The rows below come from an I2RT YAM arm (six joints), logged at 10 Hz.
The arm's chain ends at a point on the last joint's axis. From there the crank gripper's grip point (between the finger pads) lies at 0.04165 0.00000 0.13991 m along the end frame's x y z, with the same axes.
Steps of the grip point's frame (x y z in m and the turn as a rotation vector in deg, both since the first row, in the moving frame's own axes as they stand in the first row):
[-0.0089 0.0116 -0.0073 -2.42 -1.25 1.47]
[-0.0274 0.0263 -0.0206 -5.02 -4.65 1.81]
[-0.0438 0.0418 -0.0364 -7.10 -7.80 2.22]
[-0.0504 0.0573 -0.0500 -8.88 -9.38 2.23]
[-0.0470 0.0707 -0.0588 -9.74 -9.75 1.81]
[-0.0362 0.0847 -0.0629 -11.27 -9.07 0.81]
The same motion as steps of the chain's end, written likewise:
[-0.0057 0.0046 -0.0080 -2.42 -1.25 1.47]
[-0.0157 0.0128 -0.0229 -5.02 -4.65 1.81]
[-0.0241 0.0230 -0.0396 -7.10 -7.80 2.22]
[-0.0267 0.0341 -0.0531 -8.88 -9.38 2.23]
[-0.0224 0.0456 -0.0617 -9.74 -9.75 1.81]
[-0.0136 0.0564 -0.0649 -11.27 -9.07 0.81]

